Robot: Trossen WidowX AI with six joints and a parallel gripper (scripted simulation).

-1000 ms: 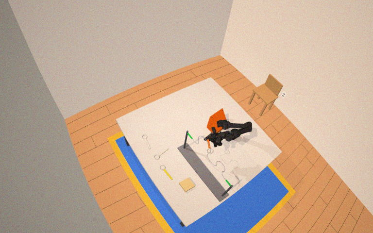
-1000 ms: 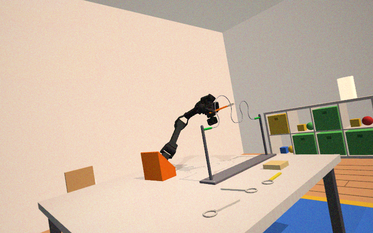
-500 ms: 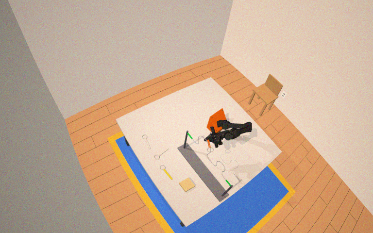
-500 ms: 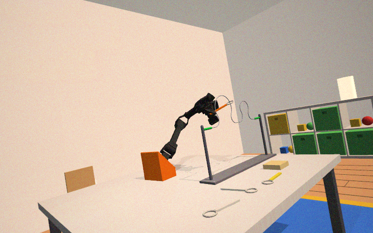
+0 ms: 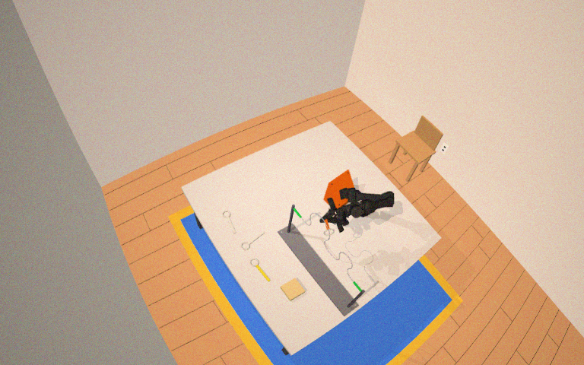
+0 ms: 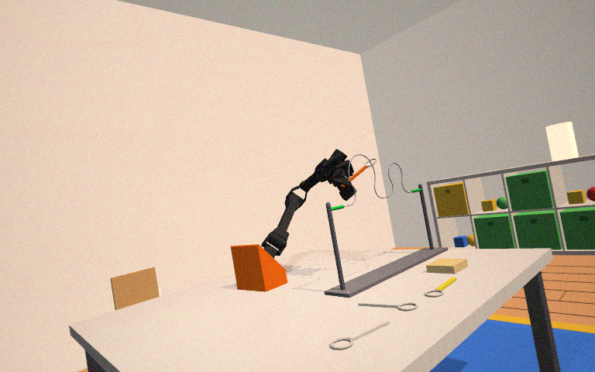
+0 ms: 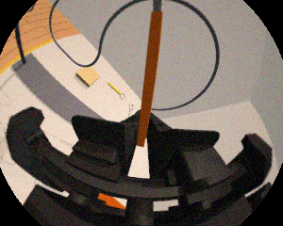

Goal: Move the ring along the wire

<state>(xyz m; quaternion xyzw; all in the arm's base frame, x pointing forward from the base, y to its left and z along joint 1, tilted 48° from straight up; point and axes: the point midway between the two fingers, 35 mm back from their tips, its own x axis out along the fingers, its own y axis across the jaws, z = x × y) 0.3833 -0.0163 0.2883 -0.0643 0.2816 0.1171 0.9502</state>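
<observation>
Right now the ring with orange handle is 1 cm ahead of my gripper tip, 7 cm to the left of it and 5 cm above it. The rest, counted from my gripper tip: tan block (23 cm ahead, 16 cm to the left, 33 cm below); then yellow-handled ring (32 cm ahead, 5 cm to the right, 34 cm below).
</observation>
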